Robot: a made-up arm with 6 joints.
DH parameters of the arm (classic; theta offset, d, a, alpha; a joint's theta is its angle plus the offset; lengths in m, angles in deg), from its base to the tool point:
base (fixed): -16.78 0 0.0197 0
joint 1: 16.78 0.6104 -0.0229 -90
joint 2: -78.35 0 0.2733 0
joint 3: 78.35 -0.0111 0.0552 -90
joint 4: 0 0.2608 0.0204 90
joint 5: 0 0.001 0.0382 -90
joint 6: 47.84 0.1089 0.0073 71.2
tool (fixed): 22.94 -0.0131 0 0
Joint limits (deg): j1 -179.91..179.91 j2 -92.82..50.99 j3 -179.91..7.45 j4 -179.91..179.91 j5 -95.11..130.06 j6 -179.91..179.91
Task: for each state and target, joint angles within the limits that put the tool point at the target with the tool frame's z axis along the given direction. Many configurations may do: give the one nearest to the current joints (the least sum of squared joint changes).
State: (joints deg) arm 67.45 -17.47 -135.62 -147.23 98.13 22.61
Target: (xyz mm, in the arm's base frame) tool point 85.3 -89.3 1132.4 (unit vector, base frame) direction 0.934 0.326 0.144
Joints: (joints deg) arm 76.28 -30.71 -115.61 -117.09 116.74 -6.05
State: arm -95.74 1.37 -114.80 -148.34 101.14 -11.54
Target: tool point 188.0 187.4 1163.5 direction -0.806 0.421 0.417
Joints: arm -143.71 -43.24 -129.47 -138.01 85.95 -19.96
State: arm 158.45 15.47 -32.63 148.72 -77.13 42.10
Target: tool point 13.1 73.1 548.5 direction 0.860 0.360 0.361
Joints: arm 153.84 7.54 -10.19 144.88 -42.92 28.00
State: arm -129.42 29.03 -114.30 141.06 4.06 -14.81
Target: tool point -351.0 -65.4 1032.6 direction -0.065 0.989 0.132
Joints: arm -152.93 15.29 -140.60 112.59 -44.26 -1.92
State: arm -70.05 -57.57 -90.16 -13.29 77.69 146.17
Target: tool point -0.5 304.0 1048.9 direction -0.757 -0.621 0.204
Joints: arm -82.70 -76.59 -111.45 15.85 70.22 130.86
